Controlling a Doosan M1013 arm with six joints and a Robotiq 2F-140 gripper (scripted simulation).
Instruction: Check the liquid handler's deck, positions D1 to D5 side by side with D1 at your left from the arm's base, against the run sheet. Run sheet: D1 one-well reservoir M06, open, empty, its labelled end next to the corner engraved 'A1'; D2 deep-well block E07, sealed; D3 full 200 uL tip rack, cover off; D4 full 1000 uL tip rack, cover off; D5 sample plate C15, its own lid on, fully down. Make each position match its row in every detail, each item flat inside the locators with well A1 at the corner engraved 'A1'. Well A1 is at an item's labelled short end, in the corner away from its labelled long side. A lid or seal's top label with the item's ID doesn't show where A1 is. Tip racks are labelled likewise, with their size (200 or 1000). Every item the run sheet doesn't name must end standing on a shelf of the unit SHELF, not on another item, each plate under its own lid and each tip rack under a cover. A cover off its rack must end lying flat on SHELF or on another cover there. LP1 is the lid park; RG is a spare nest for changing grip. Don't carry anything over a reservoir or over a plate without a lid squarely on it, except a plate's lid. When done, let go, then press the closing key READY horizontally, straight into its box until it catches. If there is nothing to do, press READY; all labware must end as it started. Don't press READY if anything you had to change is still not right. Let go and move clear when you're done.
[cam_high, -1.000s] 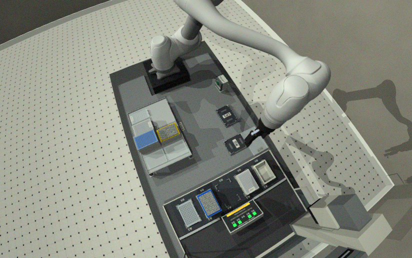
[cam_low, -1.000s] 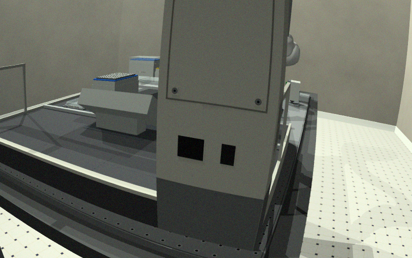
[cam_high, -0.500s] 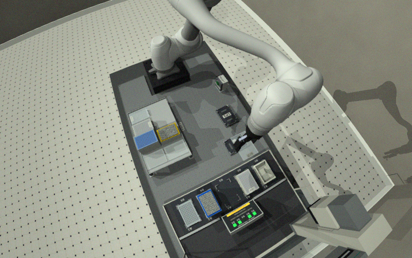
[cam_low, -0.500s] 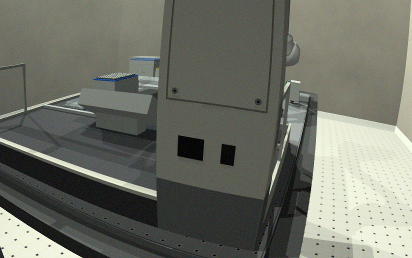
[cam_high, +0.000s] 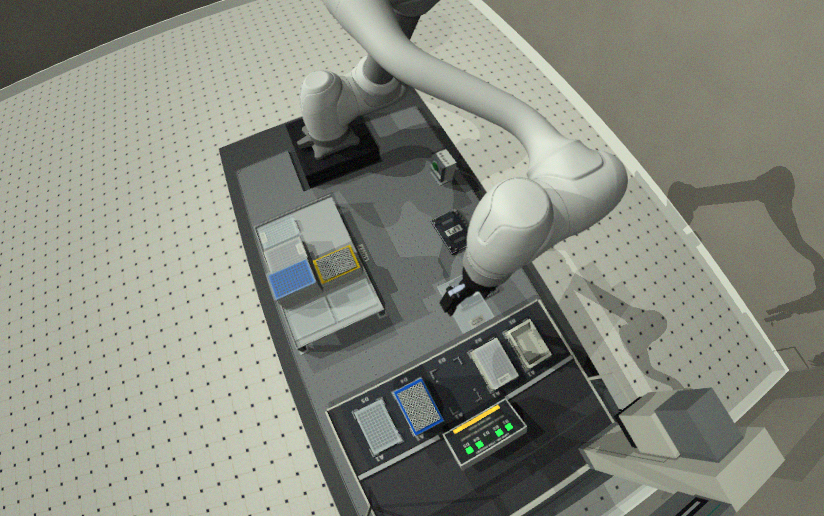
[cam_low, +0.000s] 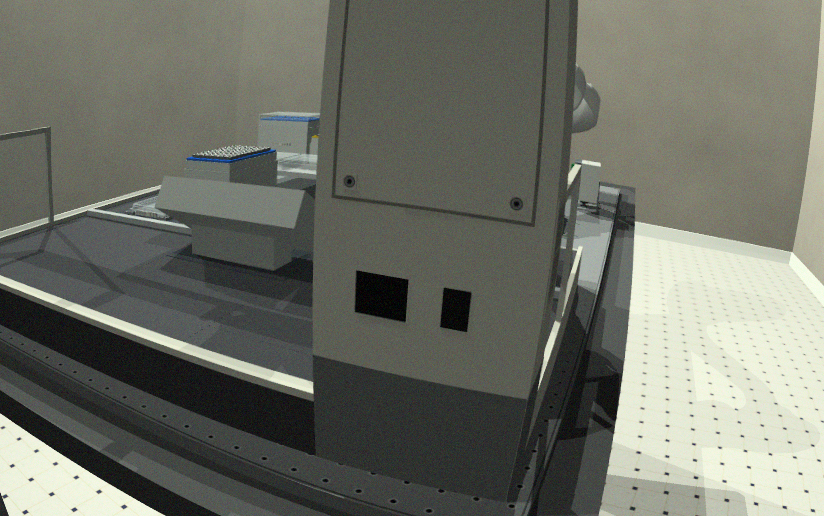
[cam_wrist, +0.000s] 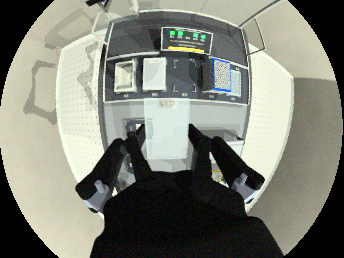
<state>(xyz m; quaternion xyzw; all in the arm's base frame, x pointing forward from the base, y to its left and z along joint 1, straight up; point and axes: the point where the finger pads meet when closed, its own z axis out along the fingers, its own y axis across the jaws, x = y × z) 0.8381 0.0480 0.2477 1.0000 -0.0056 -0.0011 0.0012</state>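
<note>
Right now the white well plate is 330 mm to the right of my hand, 260 mm below it and 160 mm ahead of it. Also, from my hand: flat lid (20 mm below); then sealed deep-well block (240 mm below, 160 mm ahead, 40 mm to the left); then blue-rimmed tip rack (200 mm to the right, 200 mm below, 170 mm ahead).
</note>
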